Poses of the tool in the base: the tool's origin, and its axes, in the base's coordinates. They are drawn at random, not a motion.
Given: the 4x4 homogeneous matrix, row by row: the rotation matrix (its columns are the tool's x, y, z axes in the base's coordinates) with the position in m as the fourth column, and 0 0 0 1 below. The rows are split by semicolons.
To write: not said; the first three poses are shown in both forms.
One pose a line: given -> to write
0.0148, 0.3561, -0.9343, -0.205; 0.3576, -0.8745, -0.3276, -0.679; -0.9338, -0.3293, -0.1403, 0.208; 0, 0, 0, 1 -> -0.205, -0.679, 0.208, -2.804, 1.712, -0.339
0.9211, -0.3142, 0.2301, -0.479; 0.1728, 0.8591, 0.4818, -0.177; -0.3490, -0.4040, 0.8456, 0.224; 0, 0, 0, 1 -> -0.479, -0.177, 0.224, 1.125, 0.563, -0.858
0.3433, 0.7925, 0.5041, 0.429; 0.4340, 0.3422, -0.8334, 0.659; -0.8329, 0.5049, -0.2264, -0.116; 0, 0, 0, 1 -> 0.429, 0.659, -0.116, -1.027, 1.799, 0.545
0.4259, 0.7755, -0.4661, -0.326; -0.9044, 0.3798, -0.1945, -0.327; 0.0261, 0.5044, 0.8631, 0.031; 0, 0, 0, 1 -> -0.326, -0.327, 0.031, -2.746, 0.529, 1.623
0.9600, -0.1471, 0.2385, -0.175; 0.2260, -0.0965, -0.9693, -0.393; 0.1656, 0.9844, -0.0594, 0.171; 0, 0, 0, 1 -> -0.175, -0.393, 0.171, -1.330, 1.630, 1.737
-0.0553, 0.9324, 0.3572, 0.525; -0.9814, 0.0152, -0.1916, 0.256; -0.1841, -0.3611, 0.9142, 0.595; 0, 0, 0, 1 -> 0.525, 0.256, 0.595, -0.492, 0.417, -1.099
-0.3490, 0.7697, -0.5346, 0.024; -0.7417, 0.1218, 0.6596, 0.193; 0.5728, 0.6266, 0.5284, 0.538; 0, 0, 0, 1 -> 0.024, 0.193, 0.538, 2.252, 1.014, 2.311
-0.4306, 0.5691, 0.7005, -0.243; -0.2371, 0.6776, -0.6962, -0.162; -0.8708, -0.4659, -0.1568, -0.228; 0, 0, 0, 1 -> -0.243, -0.162, -0.228, -0.782, 1.728, -0.491
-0.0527, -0.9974, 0.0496, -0.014; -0.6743, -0.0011, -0.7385, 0.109; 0.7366, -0.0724, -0.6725, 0.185; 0, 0, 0, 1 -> -0.014, 0.109, 0.185, -1.504, 2.308, -3.044
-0.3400, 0.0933, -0.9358, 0.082; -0.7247, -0.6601, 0.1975, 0.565; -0.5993, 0.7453, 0.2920, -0.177; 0, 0, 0, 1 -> 0.082, 0.565, -0.177, 2.934, 1.274, 0.894
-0.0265, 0.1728, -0.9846, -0.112; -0.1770, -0.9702, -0.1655, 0.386; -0.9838, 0.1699, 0.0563, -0.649; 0, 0, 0, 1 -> -0.112, 0.386, -0.649, -2.975, 1.514, 0.171
